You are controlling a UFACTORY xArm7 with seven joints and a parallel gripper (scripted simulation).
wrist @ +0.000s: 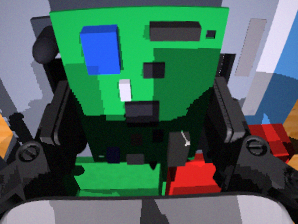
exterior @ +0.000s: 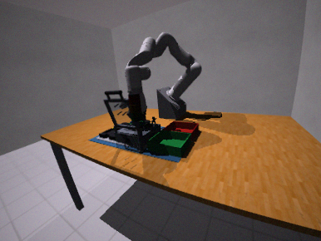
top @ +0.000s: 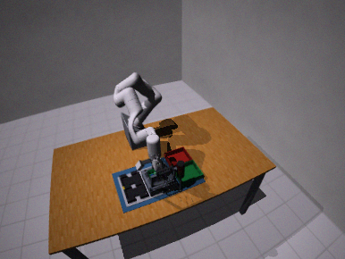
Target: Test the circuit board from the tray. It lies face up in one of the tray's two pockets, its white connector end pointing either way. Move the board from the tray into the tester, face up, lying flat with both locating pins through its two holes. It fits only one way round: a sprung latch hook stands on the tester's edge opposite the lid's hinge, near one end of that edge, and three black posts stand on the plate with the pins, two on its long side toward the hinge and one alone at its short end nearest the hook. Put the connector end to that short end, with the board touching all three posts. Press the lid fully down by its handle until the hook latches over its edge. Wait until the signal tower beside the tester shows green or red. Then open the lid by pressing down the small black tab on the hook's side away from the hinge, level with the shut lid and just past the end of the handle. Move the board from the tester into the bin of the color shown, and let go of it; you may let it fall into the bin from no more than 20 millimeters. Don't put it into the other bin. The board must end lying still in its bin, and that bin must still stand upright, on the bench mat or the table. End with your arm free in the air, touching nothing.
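My gripper is now right at the green circuit board. Also, from my hand: grey tester plate (20 mm below, 10 mm to the left, 10 mm ahead); tester lid (130 mm ahead, 90 mm above, 10 mm to the left); green bin (200 mm to the left, 80 mm below, 40 mm ahead).
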